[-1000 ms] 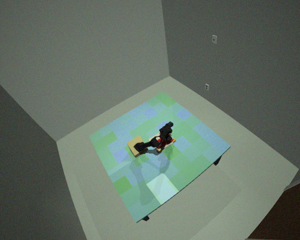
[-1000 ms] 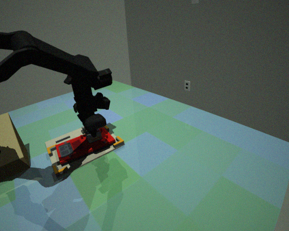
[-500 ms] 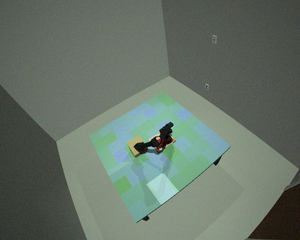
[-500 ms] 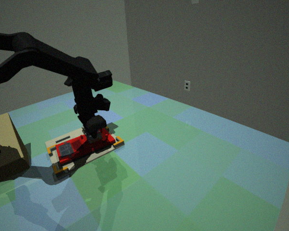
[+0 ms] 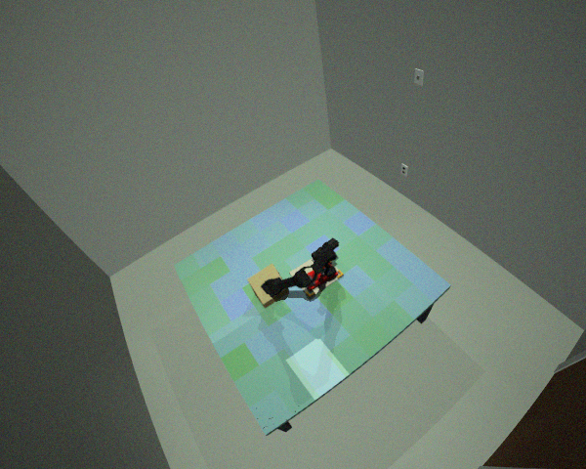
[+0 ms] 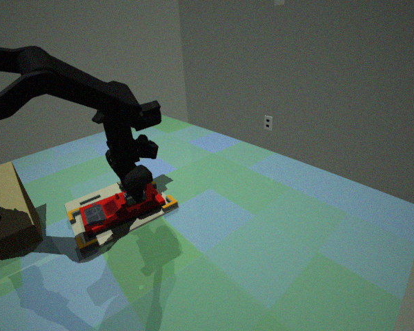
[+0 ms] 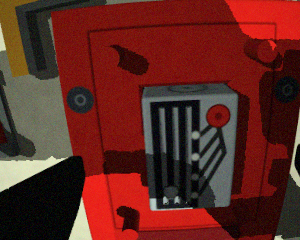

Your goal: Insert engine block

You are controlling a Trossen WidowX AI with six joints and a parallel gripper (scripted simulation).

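Now: the engine block 1 cm to the left of my gripper tip and 2 cm below it.
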